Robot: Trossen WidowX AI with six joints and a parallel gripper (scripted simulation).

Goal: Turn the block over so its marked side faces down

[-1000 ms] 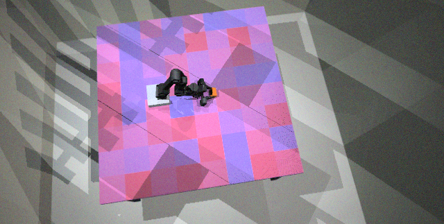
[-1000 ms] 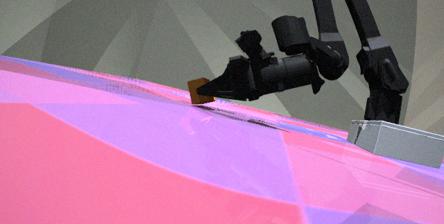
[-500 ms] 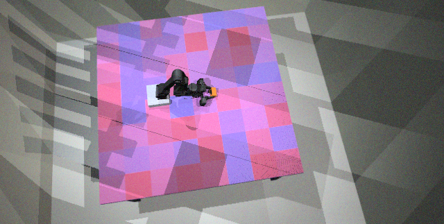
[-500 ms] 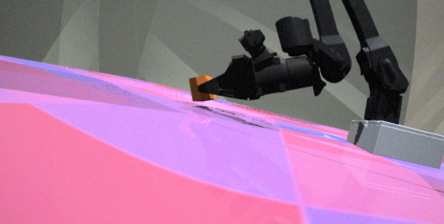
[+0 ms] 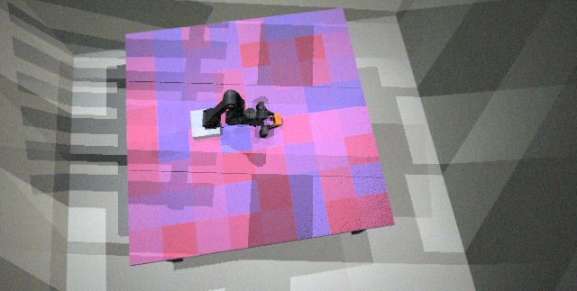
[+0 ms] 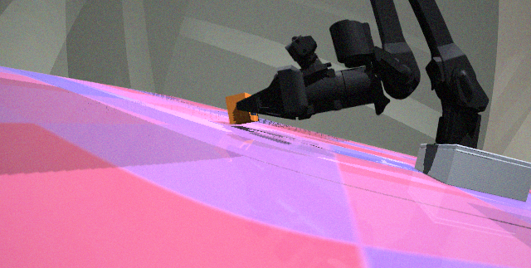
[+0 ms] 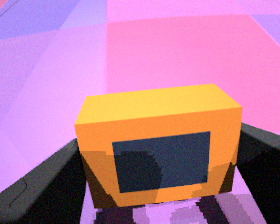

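Now: the orange block 10 mm behind my gripper tip.
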